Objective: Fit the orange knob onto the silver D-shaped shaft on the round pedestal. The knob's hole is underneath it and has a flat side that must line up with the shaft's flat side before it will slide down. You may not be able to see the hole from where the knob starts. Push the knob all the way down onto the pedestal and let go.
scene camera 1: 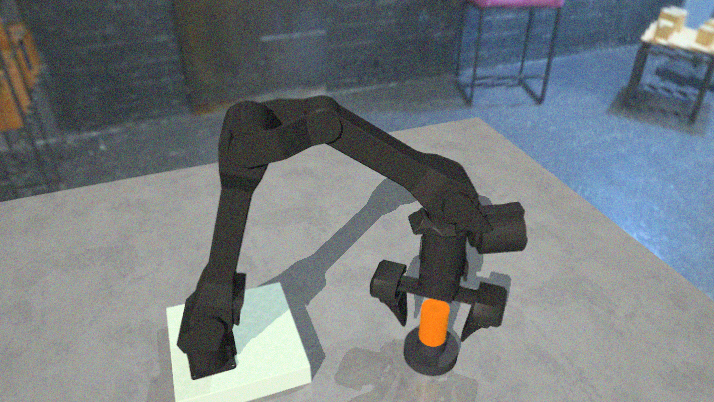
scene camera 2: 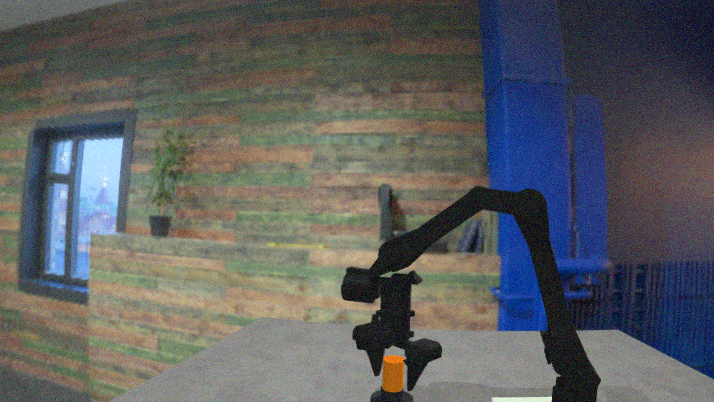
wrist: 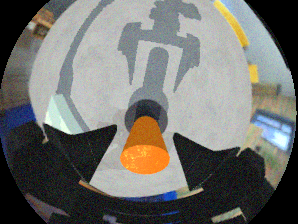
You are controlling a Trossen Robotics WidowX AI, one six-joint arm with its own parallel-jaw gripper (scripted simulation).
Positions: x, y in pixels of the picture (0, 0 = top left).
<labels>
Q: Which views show my gripper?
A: Scene camera 1, scene camera 2 and the wrist view: all of them.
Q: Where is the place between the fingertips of my gripper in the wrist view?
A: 145, 132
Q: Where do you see a dark round pedestal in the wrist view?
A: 146, 107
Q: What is my gripper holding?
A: Nothing.
</labels>
